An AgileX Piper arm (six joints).
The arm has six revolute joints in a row. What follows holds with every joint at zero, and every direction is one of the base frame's. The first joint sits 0.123 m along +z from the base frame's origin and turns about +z. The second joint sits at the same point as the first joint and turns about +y. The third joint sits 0.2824 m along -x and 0.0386 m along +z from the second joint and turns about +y. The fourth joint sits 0.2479 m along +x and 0.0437 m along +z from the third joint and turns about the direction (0.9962, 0, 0.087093). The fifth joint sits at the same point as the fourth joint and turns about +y. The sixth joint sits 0.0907 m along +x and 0.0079 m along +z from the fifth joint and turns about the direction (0.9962, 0, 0.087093). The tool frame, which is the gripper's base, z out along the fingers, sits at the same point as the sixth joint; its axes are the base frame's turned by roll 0, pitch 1.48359 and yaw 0 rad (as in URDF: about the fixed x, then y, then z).
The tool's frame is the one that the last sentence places.
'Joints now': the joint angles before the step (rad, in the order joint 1, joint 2, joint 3, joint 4, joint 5, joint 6). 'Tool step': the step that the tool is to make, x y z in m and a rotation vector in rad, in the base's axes. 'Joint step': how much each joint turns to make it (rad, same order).
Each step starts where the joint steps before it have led.
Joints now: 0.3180 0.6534 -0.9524 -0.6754 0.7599 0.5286
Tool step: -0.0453 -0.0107 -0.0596 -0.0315 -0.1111 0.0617
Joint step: 0.0013 -0.3002 0.3064 -0.0420 -0.1296 0.0059
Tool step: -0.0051 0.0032 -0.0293 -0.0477 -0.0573 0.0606
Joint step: 0.0001 -0.0926 0.1405 -0.0386 -0.1176 0.0004
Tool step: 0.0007 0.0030 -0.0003 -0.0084 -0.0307 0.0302
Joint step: -0.0028 -0.0033 0.0130 -0.0025 -0.0517 -0.0040
